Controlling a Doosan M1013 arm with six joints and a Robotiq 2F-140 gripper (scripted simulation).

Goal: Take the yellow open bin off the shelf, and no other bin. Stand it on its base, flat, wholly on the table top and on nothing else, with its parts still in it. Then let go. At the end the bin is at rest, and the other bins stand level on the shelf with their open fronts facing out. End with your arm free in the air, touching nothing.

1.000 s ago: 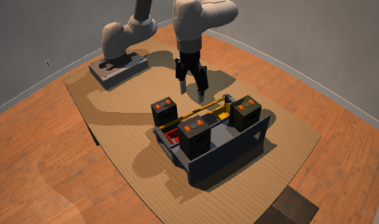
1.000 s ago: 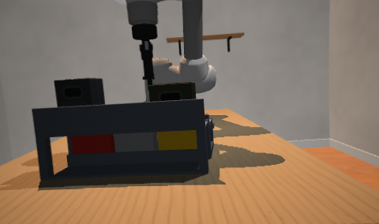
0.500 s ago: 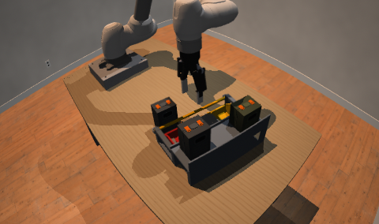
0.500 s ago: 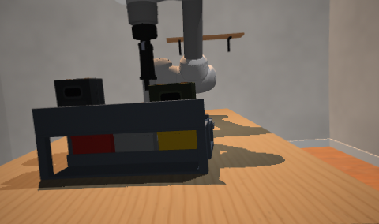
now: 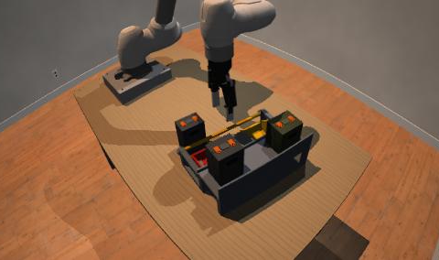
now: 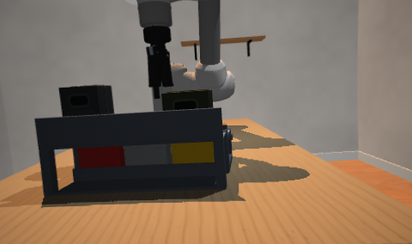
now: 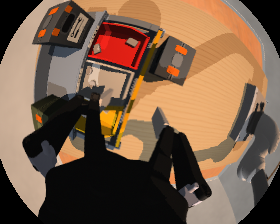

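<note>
My hand is 110 mm above the thin yellow bar. Round my hand: yellow open bin (130 mm below, 110 mm to the left, 110 mm ahead); red bin (130 mm below, 120 mm to the right, 100 mm ahead); grey bin (130 mm below, 110 mm ahead).
</note>
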